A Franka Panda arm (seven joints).
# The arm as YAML. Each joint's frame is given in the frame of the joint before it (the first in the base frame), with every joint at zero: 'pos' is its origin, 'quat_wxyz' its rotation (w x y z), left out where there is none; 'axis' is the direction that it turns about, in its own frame. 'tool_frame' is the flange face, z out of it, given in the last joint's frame.
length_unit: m
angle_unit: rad
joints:
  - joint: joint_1
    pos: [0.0, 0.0, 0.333]
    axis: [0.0, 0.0, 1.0]
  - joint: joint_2
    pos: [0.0, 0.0, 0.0]
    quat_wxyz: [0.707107, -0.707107, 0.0, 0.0]
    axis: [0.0, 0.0, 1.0]
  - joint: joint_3
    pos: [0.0, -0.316, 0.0]
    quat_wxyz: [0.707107, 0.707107, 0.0, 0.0]
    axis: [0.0, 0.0, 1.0]
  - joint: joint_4
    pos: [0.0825, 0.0, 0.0]
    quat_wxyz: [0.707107, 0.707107, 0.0, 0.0]
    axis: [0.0, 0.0, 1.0]
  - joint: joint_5
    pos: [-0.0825, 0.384, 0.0]
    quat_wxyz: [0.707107, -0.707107, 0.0, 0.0]
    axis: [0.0, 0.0, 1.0]
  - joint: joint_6
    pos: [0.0, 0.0, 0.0]
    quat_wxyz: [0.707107, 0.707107, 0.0, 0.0]
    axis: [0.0, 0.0, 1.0]
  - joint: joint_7
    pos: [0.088, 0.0, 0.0]
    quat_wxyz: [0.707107, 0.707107, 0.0, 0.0]
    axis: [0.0, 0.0, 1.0]
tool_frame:
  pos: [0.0, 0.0, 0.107]
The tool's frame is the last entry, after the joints.
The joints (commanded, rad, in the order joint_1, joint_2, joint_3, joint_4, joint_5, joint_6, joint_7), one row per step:
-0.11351, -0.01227, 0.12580, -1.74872, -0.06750, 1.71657, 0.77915
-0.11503, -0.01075, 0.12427, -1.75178, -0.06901, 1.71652, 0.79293
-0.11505, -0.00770, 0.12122, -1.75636, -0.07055, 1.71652, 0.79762
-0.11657, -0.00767, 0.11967, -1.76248, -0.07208, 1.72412, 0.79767
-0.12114, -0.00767, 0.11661, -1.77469, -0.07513, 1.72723, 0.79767
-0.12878, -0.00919, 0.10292, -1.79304, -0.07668, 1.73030, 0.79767
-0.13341, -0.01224, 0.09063, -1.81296, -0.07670, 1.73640, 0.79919
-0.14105, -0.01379, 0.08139, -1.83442, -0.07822, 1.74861, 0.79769
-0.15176, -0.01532, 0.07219, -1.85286, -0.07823, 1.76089, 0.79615
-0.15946, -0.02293, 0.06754, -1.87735, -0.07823, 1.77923, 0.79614
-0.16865, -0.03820, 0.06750, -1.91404, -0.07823, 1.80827, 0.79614
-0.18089, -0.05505, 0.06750, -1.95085, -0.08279, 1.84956, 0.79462
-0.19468, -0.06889, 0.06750, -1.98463, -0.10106, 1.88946, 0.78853
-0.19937, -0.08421, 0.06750, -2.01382, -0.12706, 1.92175, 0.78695
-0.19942, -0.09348, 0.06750, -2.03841, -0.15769, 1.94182, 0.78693
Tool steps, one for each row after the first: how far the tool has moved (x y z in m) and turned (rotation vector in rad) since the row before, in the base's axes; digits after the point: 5 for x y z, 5 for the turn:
0.00006, -0.00189, -0.00230, -0.00162, 0.00365, -0.01655
0.00024, -0.00194, -0.00386, -0.00130, 0.00727, -0.00748
0.00023, -0.00180, -0.00229, -0.00139, -0.00144, -0.00231
-0.00095, -0.00452, -0.00554, -0.00292, 0.00911, -0.00684
-0.00228, -0.01193, -0.00762, -0.00131, 0.01379, -0.02080
-0.00267, -0.00921, -0.00726, 0.00020, 0.01067, -0.01799
-0.00217, -0.00926, -0.00831, -0.00076, 0.00790, -0.01412
-0.00220, -0.01074, -0.00689, 0.00070, 0.00475, -0.01745
-0.00330, -0.00629, -0.00593, -0.00017, -0.00138, -0.01097
-0.00517, -0.00415, -0.00669, -0.00109, -0.00742, -0.00707
-0.00454, -0.00601, -0.00491, -0.00658, -0.02043, -0.00614
-0.00421, -0.00782, -0.00513, -0.01894, -0.01701, 0.00176
-0.00411, -0.00332, -0.00275, -0.02626, -0.01466, 0.00931
-0.00349, -0.00129, -0.00477, -0.02853, -0.00069, 0.01358

